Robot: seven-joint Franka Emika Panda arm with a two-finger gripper.
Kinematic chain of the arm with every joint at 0, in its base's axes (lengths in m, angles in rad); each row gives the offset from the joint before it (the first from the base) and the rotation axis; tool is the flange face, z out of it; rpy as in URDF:
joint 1: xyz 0 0 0.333 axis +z
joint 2: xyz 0 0 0 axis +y
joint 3: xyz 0 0 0.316 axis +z
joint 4: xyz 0.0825 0 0 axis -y
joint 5: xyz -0.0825 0 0.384 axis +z
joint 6: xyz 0 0 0 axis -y
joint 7: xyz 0.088 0 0 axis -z
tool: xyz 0 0 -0.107 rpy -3.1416 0 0
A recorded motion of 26 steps. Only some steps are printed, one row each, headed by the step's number.
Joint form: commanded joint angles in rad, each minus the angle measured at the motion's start. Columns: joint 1, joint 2, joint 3, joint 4, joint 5, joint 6, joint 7.
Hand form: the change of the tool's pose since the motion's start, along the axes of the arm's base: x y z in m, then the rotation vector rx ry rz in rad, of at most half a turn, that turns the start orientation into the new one. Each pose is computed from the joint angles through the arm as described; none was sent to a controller.
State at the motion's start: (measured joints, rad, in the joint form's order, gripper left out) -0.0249 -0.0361 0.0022 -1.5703 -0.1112 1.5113 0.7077
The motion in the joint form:
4: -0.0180 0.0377 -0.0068 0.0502 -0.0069 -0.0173 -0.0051
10: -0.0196 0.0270 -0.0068 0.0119 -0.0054 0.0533 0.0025
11: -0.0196 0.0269 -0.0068 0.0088 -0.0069 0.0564 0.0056
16: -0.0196 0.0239 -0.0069 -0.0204 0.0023 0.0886 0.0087
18: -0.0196 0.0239 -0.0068 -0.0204 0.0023 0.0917 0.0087
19: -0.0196 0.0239 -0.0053 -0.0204 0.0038 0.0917 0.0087
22: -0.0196 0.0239 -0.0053 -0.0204 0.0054 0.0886 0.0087
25: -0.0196 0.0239 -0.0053 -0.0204 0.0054 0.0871 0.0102
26: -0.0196 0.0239 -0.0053 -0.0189 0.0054 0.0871 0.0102
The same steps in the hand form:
4: 0.0094 -0.0147 0.0015 -0.0064 0.0055 -0.0220
10: 0.0132 -0.0150 -0.0044 -0.0068 -0.0379 -0.0230
11: 0.0135 -0.0151 -0.0055 -0.0084 -0.0383 -0.0257
16: 0.0155 -0.0140 -0.0149 0.0007 -0.0448 -0.0254
18: 0.0158 -0.0139 -0.0146 0.0006 -0.0479 -0.0249
19: 0.0159 -0.0129 -0.0147 0.0021 -0.0479 -0.0235
22: 0.0155 -0.0128 -0.0150 0.0038 -0.0449 -0.0239
25: 0.0154 -0.0128 -0.0151 0.0038 -0.0436 -0.0255
26: 0.0154 -0.0128 -0.0144 0.0038 -0.0451 -0.0255

